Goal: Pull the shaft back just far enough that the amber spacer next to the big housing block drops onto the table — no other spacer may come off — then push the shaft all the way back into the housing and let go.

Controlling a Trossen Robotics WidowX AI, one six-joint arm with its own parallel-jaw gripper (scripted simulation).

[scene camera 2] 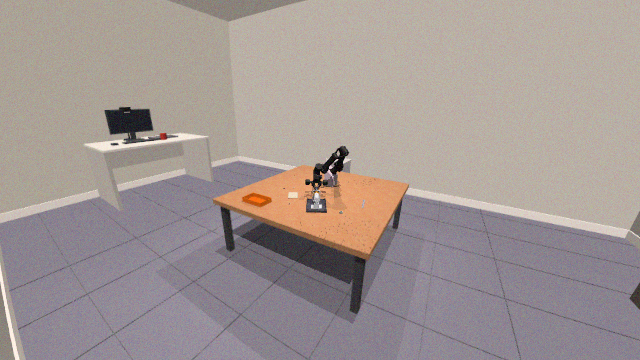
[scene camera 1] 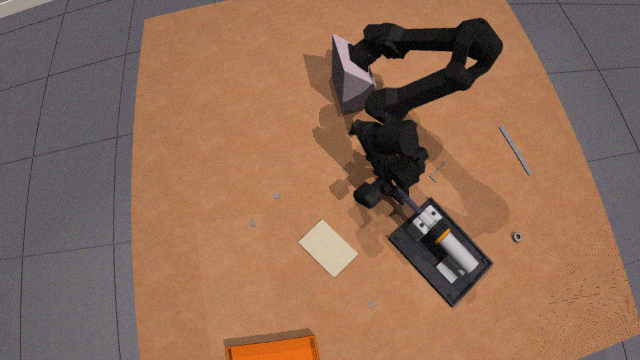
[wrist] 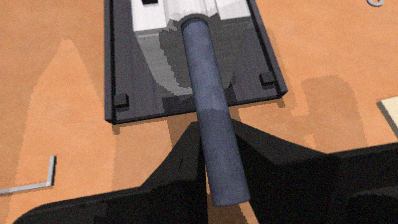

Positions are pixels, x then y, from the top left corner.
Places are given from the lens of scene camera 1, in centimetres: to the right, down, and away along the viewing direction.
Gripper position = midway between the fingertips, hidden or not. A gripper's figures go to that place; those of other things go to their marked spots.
my gripper (scene camera 1: pixel 405 202): 20, 5, 86
cream pad (scene camera 1: pixel 330 250): 2, 16, 87
housing block (scene camera 1: pixel 453 266): 30, 20, 81
